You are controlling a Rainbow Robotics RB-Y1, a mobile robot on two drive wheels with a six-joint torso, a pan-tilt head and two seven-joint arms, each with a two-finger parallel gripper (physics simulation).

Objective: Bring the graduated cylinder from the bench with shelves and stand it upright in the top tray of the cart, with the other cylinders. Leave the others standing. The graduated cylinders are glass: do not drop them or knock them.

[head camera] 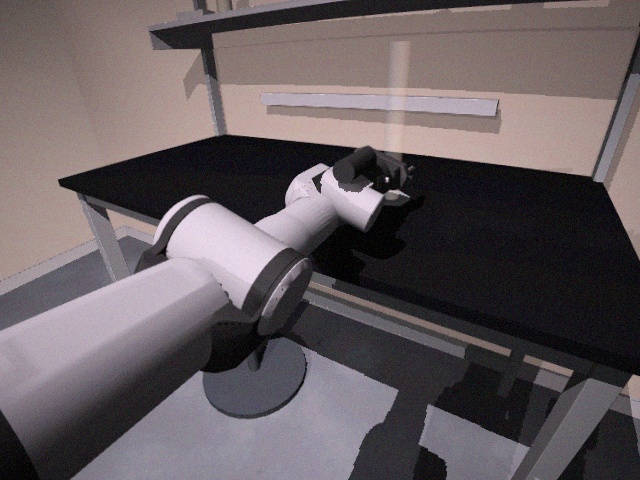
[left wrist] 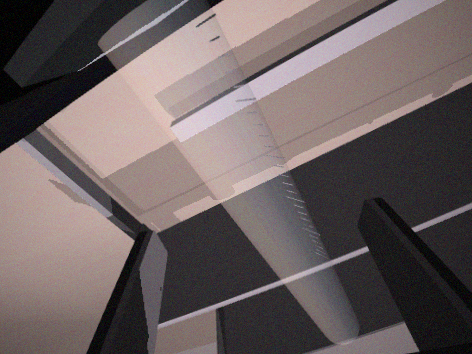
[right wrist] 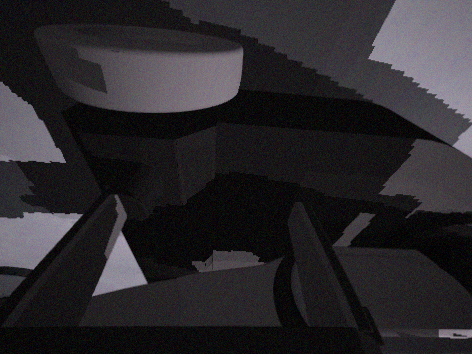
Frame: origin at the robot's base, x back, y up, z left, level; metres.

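Where they show: left gripper, between the fingertips: (head camera: 390, 160) (left wrist: 259, 228); right gripper, between the fingertips: (right wrist: 209, 208).
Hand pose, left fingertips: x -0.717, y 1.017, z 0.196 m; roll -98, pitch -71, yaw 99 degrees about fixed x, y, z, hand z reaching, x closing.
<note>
After its pixels a point has its place.
The graduated cylinder (head camera: 399, 77) @(z 0.189, x -0.724, y 1.185 m) (left wrist: 240, 165) @(z 0.202, x -0.724, y 0.984 m), tall, clear and marked with scale lines, stands upright on the black bench top (head camera: 516, 242) @(z -0.075, x -0.622, y 0.915 m) near its back. Its foot is hidden behind my left gripper in the head view. My left gripper (head camera: 405, 181) (left wrist: 259, 228) @(z 0.196, x -0.717, y 1.018 m) is open and low over the bench, close in front of the cylinder. In the left wrist view the cylinder shows slanting across the space between the two fingers, with none of it gripped. My right gripper (right wrist: 209, 208) @(z -0.225, x 0.077, y 0.287 m) is open and empty. The cart and its other cylinders do not show.
A shelf (head camera: 180, 40) @(z 1.175, x -1.124, y 1.324 m) spans above the bench, with part of a beige round object (head camera: 223, 5) @(z 0.869, x -1.047, y 1.405 m) on it. A pale rail (head camera: 330, 100) @(z 0.544, x -1.187, y 1.088 m) runs along the back wall. A grey round base (head camera: 255, 382) with a post stands below my left arm. A bench leg (head camera: 563, 423) @(z -0.180, x -0.409, y 0.730 m) is at lower right.
</note>
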